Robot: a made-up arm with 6 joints. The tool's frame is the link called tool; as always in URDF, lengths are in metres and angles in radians.
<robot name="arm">
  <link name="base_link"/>
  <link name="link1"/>
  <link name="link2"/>
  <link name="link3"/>
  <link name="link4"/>
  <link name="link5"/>
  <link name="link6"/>
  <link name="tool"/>
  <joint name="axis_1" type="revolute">
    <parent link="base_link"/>
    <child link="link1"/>
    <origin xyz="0 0 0.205"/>
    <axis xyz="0 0 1"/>
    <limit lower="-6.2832" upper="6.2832"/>
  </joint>
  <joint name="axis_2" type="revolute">
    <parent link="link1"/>
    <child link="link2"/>
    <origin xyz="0 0.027 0"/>
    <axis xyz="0 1 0"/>
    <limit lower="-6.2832" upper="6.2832"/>
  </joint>
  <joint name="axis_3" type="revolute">
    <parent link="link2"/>
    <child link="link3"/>
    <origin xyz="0 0 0.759"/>
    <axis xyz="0 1 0"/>
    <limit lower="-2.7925" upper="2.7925"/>
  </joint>
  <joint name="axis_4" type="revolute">
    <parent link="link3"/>
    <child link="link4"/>
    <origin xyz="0 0 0.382"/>
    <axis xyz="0 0 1"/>
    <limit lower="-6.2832" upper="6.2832"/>
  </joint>
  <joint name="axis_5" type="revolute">
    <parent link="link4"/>
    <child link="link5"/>
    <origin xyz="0 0 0"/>
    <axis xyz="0 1 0"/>
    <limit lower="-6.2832" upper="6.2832"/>
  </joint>
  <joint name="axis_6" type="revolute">
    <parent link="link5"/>
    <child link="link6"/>
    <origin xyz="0 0 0.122"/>
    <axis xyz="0 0 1"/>
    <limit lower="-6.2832" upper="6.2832"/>
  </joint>
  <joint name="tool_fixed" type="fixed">
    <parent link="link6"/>
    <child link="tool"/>
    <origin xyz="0 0 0"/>
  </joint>
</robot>
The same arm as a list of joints. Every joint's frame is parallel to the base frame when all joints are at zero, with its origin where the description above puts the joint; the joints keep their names.
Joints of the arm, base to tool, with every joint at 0 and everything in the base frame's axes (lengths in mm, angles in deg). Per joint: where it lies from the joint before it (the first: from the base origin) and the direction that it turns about. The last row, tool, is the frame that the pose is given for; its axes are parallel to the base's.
axis_1: offset 0.0 0.0 205.0 axis 0 0 1
axis_2: offset 0.0 27.0 0.0 axis 0 1 0
axis_3: offset 0.0 0.0 759.0 axis 0 1 0
axis_4: offset 0.0 0.0 382.0 axis 0 0 1
axis_5: offset 0.0 0.0 0.0 axis 0 1 0
axis_6: offset 0.0 0.0 122.0 axis 0 0 1
tool: offset 0.0 0.0 0.0
Joint limits (deg, base to tool): -360.00..360.00 -360.00..360.00 -160.00..160.00 -360.00..360.00 -360.00..360.00 -360.00..360.00

